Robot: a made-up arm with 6 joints.
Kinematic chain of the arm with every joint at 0, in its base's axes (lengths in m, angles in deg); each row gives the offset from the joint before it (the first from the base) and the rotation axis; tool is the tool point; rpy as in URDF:
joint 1: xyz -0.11 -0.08 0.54 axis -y
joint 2: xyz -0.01 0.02 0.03 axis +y
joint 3: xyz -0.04 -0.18 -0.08 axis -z
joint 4: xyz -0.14 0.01 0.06 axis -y
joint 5: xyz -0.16 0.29 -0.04 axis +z
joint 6: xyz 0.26 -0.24 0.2 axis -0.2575 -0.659 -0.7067
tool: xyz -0.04 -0.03 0 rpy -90 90 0
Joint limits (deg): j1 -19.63..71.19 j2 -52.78..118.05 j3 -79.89..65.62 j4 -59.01..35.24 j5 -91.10..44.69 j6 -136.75..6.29
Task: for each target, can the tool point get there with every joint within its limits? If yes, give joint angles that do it. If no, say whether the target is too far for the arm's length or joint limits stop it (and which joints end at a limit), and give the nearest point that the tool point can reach.
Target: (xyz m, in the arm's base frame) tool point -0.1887 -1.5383 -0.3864
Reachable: no: too far | nearest point -0.1616 -0.7570 0.1469 | short by 0.946 m
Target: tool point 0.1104 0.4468 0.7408
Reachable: no: joint limits stop it (at a limit: joint 1, joint 2, joint 3, joint 5) | nearest point 0.0840 0.3487 0.7268 | short by 0.103 m
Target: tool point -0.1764 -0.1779 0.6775
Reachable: yes | joints 51.75 38.49 9.44 -4.69 11.36 -64.96
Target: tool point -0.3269 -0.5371 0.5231
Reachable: yes | joints 38.10 -6.58 -53.80 13.90 -36.81 -49.81
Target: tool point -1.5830 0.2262 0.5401
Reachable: no: too far | nearest point -0.7762 -0.0422 0.5402 | short by 0.850 m
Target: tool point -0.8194 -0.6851 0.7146
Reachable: no: joint limits stop it (at a limit: joint 5) | nearest point -0.6838 -0.5907 0.6812 | short by 0.169 m
